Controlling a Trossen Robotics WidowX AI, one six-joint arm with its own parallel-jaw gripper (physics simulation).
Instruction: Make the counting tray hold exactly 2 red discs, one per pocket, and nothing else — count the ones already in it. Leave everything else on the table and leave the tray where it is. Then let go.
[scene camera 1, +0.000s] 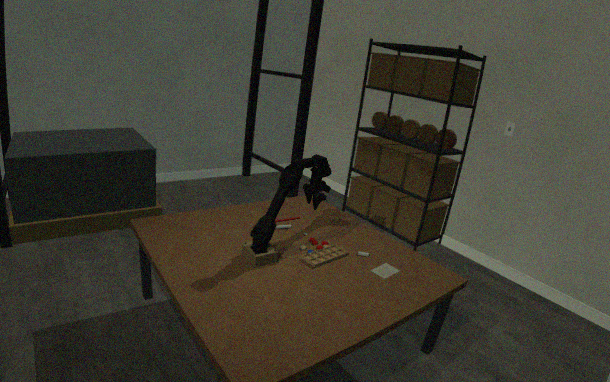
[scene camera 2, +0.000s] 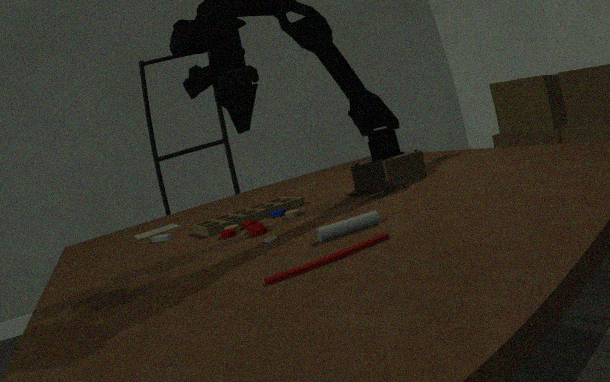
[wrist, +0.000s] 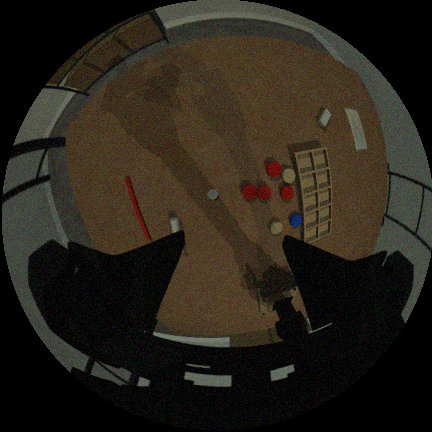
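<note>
The tan counting tray (scene camera 1: 330, 261) (scene camera 2: 207, 230) (wrist: 315, 189) has two rows of pockets; no disc shows in them in the wrist view. Beside it lie a red disc (wrist: 274, 169), a second red disc (wrist: 287, 192), and two more red discs (wrist: 249, 192) (wrist: 264, 192) close together. A beige disc (wrist: 289, 175) and a blue disc (wrist: 296, 220) (scene camera 2: 278, 213) lie near the tray's long side. Another beige disc (wrist: 276, 227) lies a little farther off. My gripper (scene camera 1: 313, 204) (scene camera 2: 243, 131) (wrist: 234, 238) is open and empty, high above the table.
A small grey disc (wrist: 212, 194) (scene camera 2: 270, 240), a white cylinder (wrist: 174, 224) (scene camera 2: 348, 226) and a red rod (scene camera 1: 288, 219) (scene camera 2: 327, 259) lie on the table. A white block (wrist: 325, 117) (scene camera 1: 363, 253) and a pale sheet (wrist: 356, 129) (scene camera 1: 385, 270) lie beyond the tray's far end.
</note>
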